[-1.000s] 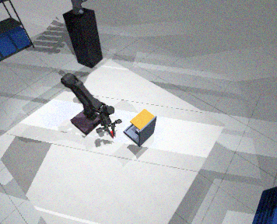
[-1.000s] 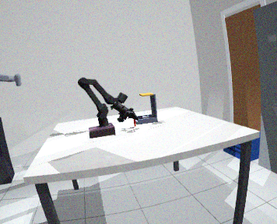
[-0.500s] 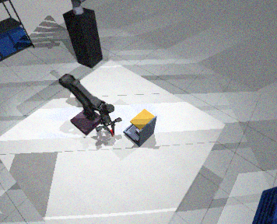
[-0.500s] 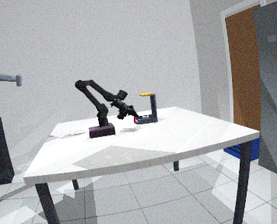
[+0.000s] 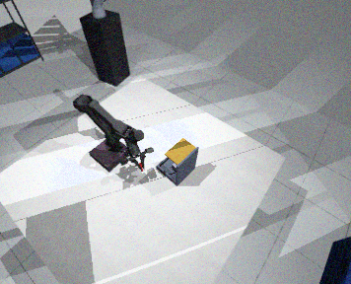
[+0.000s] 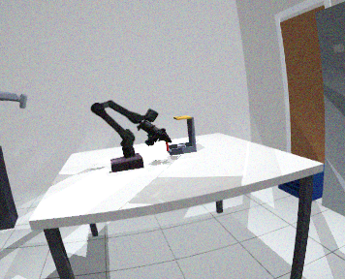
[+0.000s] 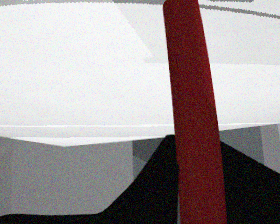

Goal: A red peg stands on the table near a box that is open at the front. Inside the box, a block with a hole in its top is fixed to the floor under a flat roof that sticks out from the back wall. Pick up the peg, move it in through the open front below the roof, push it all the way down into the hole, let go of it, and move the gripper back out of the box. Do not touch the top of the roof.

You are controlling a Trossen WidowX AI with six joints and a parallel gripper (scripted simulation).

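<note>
The back wall is 200 mm ahead of my gripper tip, 130 mm to the left of it and 20 mm above it. The rest, counted from my gripper tip: red peg 20 mm behind, 10 mm to the left, 10 mm below; then yellow roof 150 mm ahead, 140 mm to the left, 120 mm above.
</note>
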